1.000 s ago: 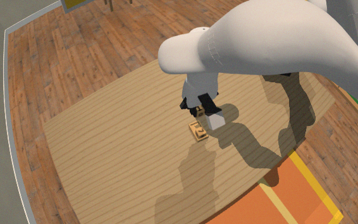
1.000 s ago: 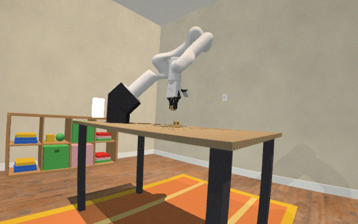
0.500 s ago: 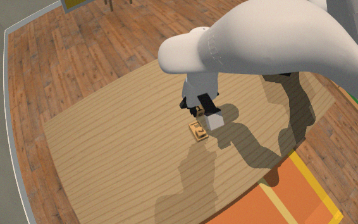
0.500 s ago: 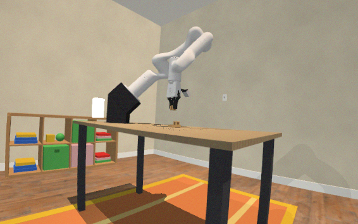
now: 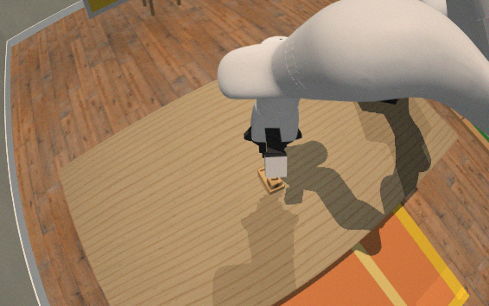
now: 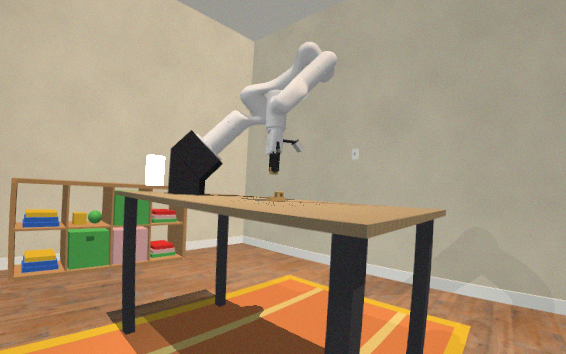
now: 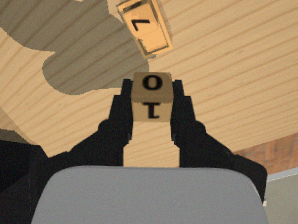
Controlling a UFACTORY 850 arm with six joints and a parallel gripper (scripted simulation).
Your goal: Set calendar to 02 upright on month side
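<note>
Right now my hand is 2 cm above the wooden cube. Also, from my hand: wooden calendar tray 2 cm to the left, 13 cm below.
</note>
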